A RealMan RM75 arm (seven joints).
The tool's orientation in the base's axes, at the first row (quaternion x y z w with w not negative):
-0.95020 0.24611 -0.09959 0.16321
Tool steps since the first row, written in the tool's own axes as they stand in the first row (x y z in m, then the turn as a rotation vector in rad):
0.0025 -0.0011 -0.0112 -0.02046 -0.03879 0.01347
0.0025 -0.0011 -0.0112 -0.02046 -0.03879 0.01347
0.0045 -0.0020 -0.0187 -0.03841 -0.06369 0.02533
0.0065 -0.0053 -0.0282 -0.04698 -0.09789 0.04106
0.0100 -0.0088 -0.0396 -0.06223 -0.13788 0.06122
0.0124 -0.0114 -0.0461 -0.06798 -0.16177 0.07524
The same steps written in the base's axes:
-0.0004 -0.0033 0.0110 0.00294 0.04578 -0.00078
-0.0004 -0.0033 0.0110 0.00294 0.04578 -0.00078
-0.0003 -0.0055 0.0185 0.00155 0.07841 -0.00479
0.0003 -0.0062 0.0287 0.01331 0.11504 -0.00801
0.0017 -0.0081 0.0410 0.02305 0.16095 -0.01400
0.0032 -0.0088 0.0482 0.03229 0.18721 -0.01904

